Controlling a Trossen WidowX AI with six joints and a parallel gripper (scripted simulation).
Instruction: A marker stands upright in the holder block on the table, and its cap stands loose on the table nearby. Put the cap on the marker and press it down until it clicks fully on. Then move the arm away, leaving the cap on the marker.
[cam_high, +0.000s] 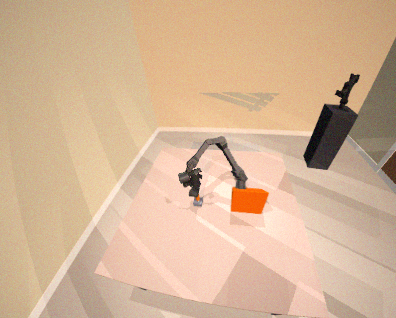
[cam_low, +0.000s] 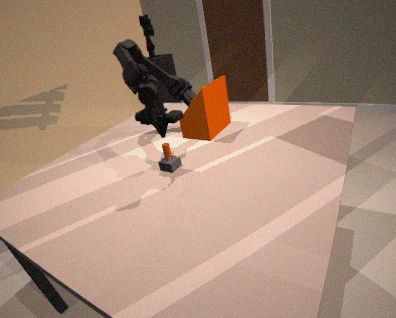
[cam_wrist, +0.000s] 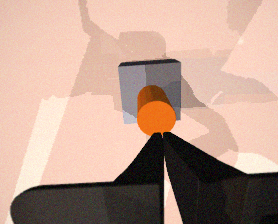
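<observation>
The orange cap lies 5 cm below my gripper tip. Round my gripper tip: holder block (11 cm below).
</observation>
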